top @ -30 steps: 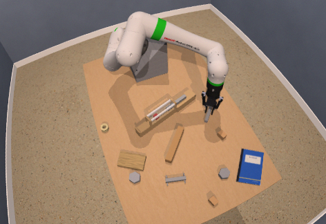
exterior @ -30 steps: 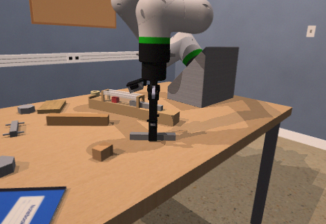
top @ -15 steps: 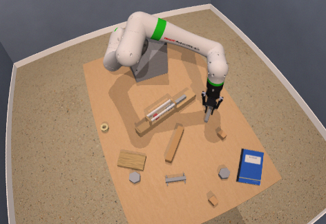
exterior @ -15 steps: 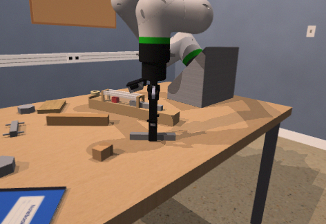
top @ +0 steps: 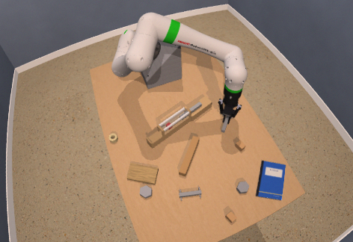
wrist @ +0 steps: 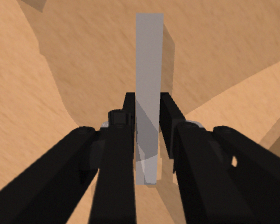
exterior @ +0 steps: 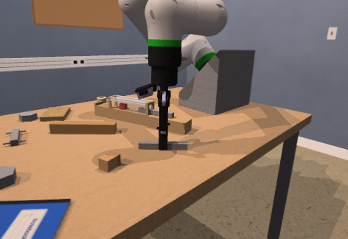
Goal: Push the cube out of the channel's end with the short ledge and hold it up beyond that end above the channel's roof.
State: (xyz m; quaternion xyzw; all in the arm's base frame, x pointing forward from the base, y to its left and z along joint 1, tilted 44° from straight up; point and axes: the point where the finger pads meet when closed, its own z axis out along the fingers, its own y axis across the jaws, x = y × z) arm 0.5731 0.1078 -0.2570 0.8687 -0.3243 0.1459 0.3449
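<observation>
Now: the grey rod 3 cm below my hand. The rest, counted from my hand: channel 29 cm to the right, 7 cm behind, 2 cm above; red cube 32 cm to the right, 6 cm behind, 2 cm above; long wooden block 28 cm to the right, 13 cm ahead, 2 cm below.
</observation>
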